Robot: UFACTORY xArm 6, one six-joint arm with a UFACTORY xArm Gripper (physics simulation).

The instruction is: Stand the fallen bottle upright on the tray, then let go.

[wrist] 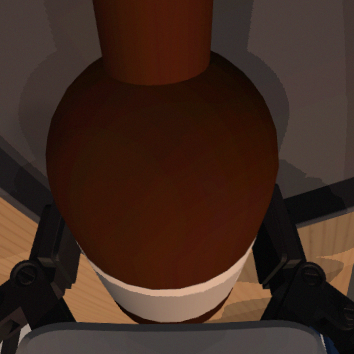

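Frame: origin at the arm's base, x ahead, y left, z up, level; millimetres.
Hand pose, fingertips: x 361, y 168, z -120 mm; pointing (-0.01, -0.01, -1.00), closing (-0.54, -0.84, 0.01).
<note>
After its pixels a point has its place.
The brown bottle (162, 175) {x 419, y 138, z -76 mm} with a cream label band fills the middle of the wrist view. Its neck points to the top edge, where it is cut off, and its narrower-looking base is at the bottom, partly hidden by the gripper's body. Its exact tilt is hard to tell. The dark grey tray (320, 201) {x 295, y 97, z -131 mm} shows behind the bottle, with the bottle's shadow on it. My gripper (168, 198) {x 361, y 168, z -120 mm} is open, with one finger on each side of the bottle's lower body. The fingertips are partly hidden behind the bottle's bulge, and the fingers are not closed on it.
The tray's black rim crosses the view at left and right. The light wooden table (20, 237) {x 347, y 316, z -146 mm} shows below it, with shadows at the right. A small piece of something blue (331, 345) shows at the bottom right corner, and a pale patch at the bottom left.
</note>
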